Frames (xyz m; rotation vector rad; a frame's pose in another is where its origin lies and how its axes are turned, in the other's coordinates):
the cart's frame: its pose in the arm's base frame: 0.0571 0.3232 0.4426 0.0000 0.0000 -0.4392
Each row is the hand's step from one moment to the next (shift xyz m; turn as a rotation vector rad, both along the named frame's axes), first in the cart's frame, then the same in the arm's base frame.
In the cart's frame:
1: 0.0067 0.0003 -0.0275 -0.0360 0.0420 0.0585
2: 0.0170 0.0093 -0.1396 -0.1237 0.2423 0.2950
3: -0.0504 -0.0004 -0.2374 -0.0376 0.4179 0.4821
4: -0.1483 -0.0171 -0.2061 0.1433 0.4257 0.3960
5: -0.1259 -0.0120 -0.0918 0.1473 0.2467 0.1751
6: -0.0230 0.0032 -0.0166 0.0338 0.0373 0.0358
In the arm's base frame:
1: 0.0062 -0.0026 -0.0275 -0.0147 0.0533 0.0585
2: 0.0193 0.0012 -0.1396 -0.0089 0.2719 0.2950
3: -0.0458 0.0211 -0.2374 0.1437 0.3942 0.4821
4: -0.1415 0.0476 -0.2061 0.3107 0.3244 0.3960
5: -0.1191 0.0427 -0.0918 0.2382 0.1607 0.1751
6: -0.0195 0.0127 -0.0166 0.0465 0.0194 0.0358

